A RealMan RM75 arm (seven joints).
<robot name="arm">
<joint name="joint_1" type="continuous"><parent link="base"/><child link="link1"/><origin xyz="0 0 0.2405" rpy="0 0 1.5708"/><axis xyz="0 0 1"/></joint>
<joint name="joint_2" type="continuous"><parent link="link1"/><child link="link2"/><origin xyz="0 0 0" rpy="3.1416 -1.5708 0"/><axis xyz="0 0 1"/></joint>
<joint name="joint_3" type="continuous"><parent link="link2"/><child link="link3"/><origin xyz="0.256 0 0" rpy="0 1.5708 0"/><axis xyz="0 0 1"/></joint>
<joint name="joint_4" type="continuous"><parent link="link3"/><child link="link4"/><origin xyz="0 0 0" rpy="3.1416 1.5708 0"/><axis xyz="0 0 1"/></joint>
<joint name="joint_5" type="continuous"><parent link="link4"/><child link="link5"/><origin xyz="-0.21 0 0" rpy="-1.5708 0 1.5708"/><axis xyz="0 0 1"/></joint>
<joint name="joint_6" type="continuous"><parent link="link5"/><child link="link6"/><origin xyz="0 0 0" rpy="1.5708 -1.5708 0"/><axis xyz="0 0 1"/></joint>
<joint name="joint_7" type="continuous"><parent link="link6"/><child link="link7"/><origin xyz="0.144 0 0" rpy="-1.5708 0 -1.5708"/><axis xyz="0 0 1"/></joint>
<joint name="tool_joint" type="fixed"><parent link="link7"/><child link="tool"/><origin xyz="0 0 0" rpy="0 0 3.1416"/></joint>
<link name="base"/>
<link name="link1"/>
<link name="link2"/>
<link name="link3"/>
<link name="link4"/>
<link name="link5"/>
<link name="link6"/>
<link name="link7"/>
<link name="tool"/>
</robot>
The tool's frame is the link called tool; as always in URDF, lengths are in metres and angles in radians. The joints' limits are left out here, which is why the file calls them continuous.
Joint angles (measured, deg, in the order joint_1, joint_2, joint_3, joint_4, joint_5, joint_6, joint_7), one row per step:
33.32, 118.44, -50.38, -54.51, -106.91, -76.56, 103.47
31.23, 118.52, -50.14, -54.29, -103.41, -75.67, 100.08
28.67, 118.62, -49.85, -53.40, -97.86, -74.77, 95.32
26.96, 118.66, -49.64, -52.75, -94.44, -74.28, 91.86
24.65, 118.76, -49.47, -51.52, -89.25, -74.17, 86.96
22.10, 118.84, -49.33, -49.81, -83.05, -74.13, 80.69
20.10, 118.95, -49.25, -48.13, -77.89, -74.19, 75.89
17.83, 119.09, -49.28, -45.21, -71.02, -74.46, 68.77
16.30, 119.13, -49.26, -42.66, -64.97, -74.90, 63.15
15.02, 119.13, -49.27, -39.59, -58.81, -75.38, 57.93
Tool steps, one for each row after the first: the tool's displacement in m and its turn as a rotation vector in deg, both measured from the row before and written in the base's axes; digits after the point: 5 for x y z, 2 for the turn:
0.00881, -0.00418, 0.00481, 3.04, 1.59, 0.43
0.01041, -0.00587, 0.00623, 4.16, 2.77, 0.59
0.00807, -0.00451, 0.00423, 2.93, 1.26, 0.33
0.01035, -0.00762, 0.00502, 3.91, 2.08, 0.56
0.01247, -0.00910, 0.00625, 5.16, 1.90, 0.53
0.01083, -0.00800, 0.00469, 4.24, 1.72, -0.21
0.01464, -0.01067, 0.00444, 5.92, 1.60, -0.53
0.01129, -0.00817, 0.00532, 5.29, 1.44, -0.80
0.01258, -0.00838, 0.00454, 5.15, 1.69, -1.63

